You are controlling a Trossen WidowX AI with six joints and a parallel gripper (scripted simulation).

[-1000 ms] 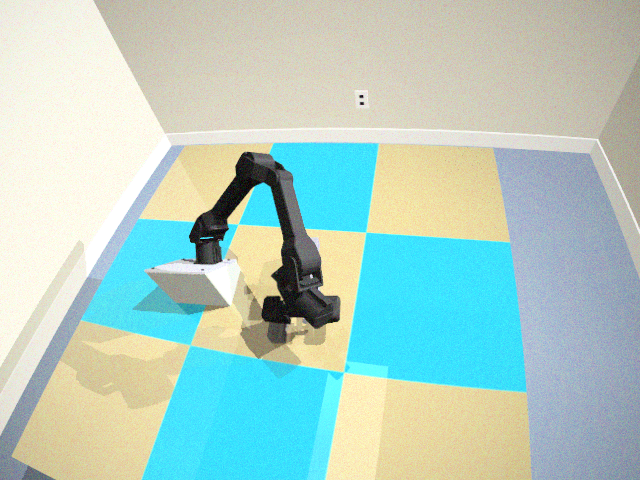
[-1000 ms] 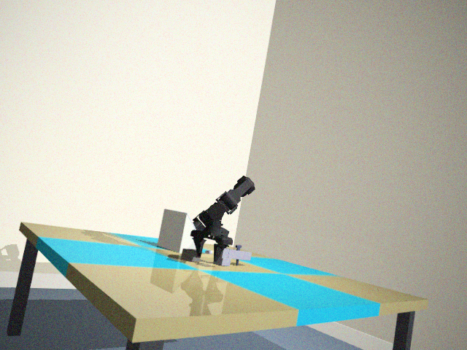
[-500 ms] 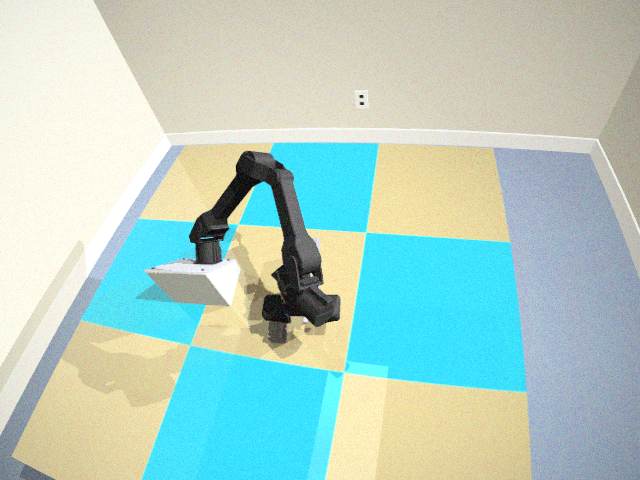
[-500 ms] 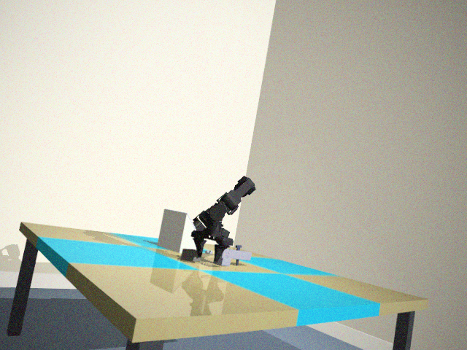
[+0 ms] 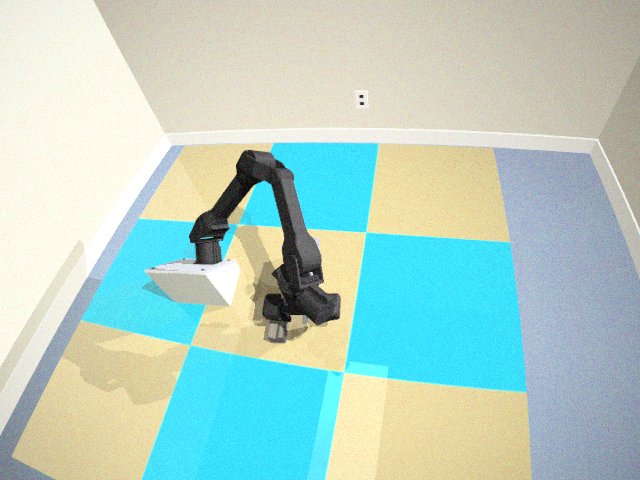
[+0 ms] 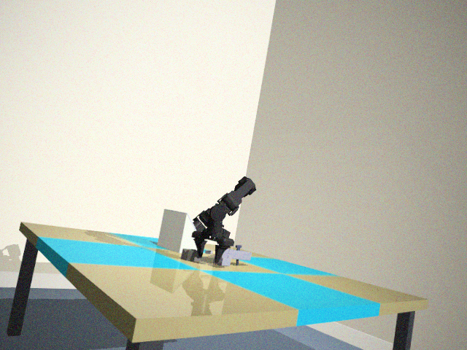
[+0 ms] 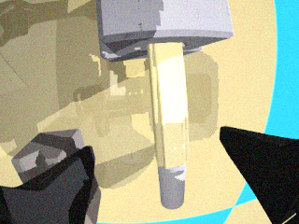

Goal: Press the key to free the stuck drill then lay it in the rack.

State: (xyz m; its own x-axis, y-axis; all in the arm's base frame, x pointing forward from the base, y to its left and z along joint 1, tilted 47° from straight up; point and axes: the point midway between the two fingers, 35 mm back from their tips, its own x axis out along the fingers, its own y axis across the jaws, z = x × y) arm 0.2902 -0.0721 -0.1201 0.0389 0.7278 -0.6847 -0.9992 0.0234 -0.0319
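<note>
Now: gripper tip 4 cm to the right of the drill and 3 cm below it. The rest, counted from my gripper tip: lavender grey block 14 cm to the left, 2 cm above; grey rack 8 cm behind, 2 cm to the right; dark blue key 17 cm to the left, 4 cm above.
</note>
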